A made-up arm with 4 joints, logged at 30 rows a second.
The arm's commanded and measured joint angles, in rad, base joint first. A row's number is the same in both.
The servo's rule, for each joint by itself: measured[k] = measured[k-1] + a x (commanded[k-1-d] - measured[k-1]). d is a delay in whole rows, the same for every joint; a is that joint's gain. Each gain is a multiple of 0.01, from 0.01 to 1. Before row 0 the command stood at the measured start. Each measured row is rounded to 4 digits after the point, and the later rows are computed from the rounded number. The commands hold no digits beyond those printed.
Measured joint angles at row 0:
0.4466, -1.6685, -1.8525, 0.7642
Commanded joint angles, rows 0 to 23:
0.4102, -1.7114, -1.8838, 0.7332
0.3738, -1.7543, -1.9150, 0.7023
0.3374, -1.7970, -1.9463, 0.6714
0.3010, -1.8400, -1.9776, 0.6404
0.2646, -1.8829, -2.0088, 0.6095
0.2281, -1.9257, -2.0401, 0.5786
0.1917, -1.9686, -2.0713, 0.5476
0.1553, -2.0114, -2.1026, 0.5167
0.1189, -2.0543, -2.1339, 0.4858
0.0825, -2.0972, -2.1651, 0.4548
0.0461, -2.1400, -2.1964, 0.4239
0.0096, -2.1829, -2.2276, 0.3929
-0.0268, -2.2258, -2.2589, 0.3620
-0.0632, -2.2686, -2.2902, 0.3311
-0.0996, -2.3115, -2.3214, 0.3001
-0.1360, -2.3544, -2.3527, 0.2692
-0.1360, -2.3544, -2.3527, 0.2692
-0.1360, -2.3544, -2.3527, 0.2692
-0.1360, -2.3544, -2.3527, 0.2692
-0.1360, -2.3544, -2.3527, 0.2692
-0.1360, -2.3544, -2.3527, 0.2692
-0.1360, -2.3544, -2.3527, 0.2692
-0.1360, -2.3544, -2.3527, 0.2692
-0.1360, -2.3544, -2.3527, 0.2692
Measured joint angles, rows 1 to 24:
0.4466, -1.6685, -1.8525, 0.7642
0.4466, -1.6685, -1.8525, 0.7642
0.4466, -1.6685, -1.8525, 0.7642
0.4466, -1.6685, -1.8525, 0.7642
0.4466, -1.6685, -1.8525, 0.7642
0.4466, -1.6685, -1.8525, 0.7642
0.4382, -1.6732, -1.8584, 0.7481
0.4234, -1.6821, -1.8692, 0.7243
0.4036, -1.6947, -1.8838, 0.6968
0.3800, -1.7107, -1.9016, 0.6675
0.3535, -1.7296, -1.9220, 0.6373
0.3247, -1.7512, -1.9444, 0.6068
0.2941, -1.7751, -1.9685, 0.5760
0.2622, -1.8011, -1.9940, 0.5452
0.2292, -1.8290, -2.0206, 0.5143
0.1955, -1.8585, -2.0481, 0.4834
0.1611, -1.8895, -2.0763, 0.4525
0.1263, -1.9218, -2.1050, 0.4215
0.0911, -1.9552, -2.1342, 0.3906
0.0556, -1.9897, -2.1638, 0.3597
0.0199, -2.0251, -2.1937, 0.3287
-0.0160, -2.0613, -2.2239, 0.2978
-0.0436, -2.0935, -2.2484, 0.2829
-0.0649, -2.1222, -2.2682, 0.2758
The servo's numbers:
d 6
a 0.23 0.11 0.19 0.52

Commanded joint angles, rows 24 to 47:
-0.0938, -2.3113, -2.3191, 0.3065
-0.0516, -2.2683, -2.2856, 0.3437
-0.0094, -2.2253, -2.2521, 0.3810
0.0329, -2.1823, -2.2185, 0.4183
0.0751, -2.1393, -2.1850, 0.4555
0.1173, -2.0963, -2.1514, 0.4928
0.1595, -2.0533, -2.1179, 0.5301
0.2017, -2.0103, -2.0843, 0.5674
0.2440, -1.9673, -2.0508, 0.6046
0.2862, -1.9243, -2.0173, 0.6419
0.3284, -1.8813, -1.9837, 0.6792
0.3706, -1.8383, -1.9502, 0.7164
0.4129, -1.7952, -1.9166, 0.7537
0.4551, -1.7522, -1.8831, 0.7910
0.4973, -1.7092, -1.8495, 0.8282
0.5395, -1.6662, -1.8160, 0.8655
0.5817, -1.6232, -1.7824, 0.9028
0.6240, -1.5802, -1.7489, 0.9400
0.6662, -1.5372, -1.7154, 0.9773
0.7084, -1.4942, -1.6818, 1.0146
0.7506, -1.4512, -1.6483, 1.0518
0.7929, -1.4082, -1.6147, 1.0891
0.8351, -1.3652, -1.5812, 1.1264
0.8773, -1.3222, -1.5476, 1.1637
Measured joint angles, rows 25 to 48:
-0.0813, -2.1477, -2.2843, 0.2724
-0.0939, -2.1704, -2.2973, 0.2707
-0.1036, -2.1906, -2.3078, 0.2699
-0.1111, -2.2086, -2.3163, 0.2695
-0.1168, -2.2246, -2.3232, 0.2693
-0.1212, -2.2389, -2.3288, 0.2692
-0.1149, -2.2469, -2.3270, 0.2886
-0.1003, -2.2493, -2.3191, 0.3173
-0.0794, -2.2467, -2.3064, 0.3504
-0.0536, -2.2396, -2.2897, 0.3857
-0.0240, -2.2286, -2.2698, 0.4220
0.0085, -2.2140, -2.2473, 0.4588
0.0432, -2.1963, -2.2227, 0.4959
0.0797, -2.1758, -2.1964, 0.5331
0.1175, -2.1529, -2.1687, 0.5703
0.1563, -2.1278, -2.1399, 0.6075
0.1959, -2.1007, -2.1102, 0.6448
0.2361, -2.0718, -2.0798, 0.6820
0.2768, -2.0414, -2.0488, 0.7193
0.3178, -2.0096, -2.0173, 0.7566
0.3591, -1.9766, -1.9854, 0.7938
0.4006, -1.9425, -1.9532, 0.8311
0.4423, -1.9074, -1.9207, 0.8684
0.4841, -1.8714, -1.8881, 0.9056

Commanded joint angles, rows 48 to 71:
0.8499, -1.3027, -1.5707, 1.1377
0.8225, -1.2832, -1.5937, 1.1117
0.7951, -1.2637, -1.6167, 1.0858
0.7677, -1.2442, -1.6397, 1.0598
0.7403, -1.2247, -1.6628, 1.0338
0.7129, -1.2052, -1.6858, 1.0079
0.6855, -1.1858, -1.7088, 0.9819
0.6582, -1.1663, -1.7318, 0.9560
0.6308, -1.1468, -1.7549, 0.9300
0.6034, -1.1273, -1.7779, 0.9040
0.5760, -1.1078, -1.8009, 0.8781
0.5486, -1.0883, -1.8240, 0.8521
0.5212, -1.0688, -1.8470, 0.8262
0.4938, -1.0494, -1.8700, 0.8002
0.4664, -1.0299, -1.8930, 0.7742
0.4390, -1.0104, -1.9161, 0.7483
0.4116, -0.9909, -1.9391, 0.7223
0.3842, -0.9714, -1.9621, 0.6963
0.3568, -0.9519, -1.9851, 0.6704
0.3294, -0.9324, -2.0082, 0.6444
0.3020, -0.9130, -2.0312, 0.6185
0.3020, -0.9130, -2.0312, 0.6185
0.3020, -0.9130, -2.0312, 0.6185
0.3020, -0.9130, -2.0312, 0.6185
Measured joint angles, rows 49 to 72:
0.5260, -1.8346, -1.8553, 0.9429
0.5680, -1.7972, -1.8223, 0.9802
0.6100, -1.7591, -1.7892, 1.0174
0.6521, -1.7205, -1.7560, 1.0547
0.6942, -1.6814, -1.7228, 1.0920
0.7363, -1.6419, -1.6895, 1.1293
0.7624, -1.6046, -1.6669, 1.1337
0.7762, -1.5692, -1.6530, 1.1223
0.7805, -1.5356, -1.6461, 1.1033
0.7776, -1.5035, -1.6449, 1.0807
0.7690, -1.4728, -1.6483, 1.0563
0.7561, -1.4434, -1.6554, 1.0311
0.7399, -1.4151, -1.6655, 1.0055
0.7211, -1.3877, -1.6781, 0.9798
0.7003, -1.3612, -1.6927, 0.9539
0.6780, -1.3355, -1.7089, 0.9280
0.6545, -1.3105, -1.7264, 0.9021
0.6301, -1.2861, -1.7449, 0.8761
0.6051, -1.2622, -1.7643, 0.8502
0.5795, -1.2388, -1.7844, 0.8242
0.5535, -1.2158, -1.8050, 0.7982
0.5272, -1.1932, -1.8261, 0.7723
0.5006, -1.1709, -1.8476, 0.7463
0.4738, -1.1490, -1.8694, 0.7203

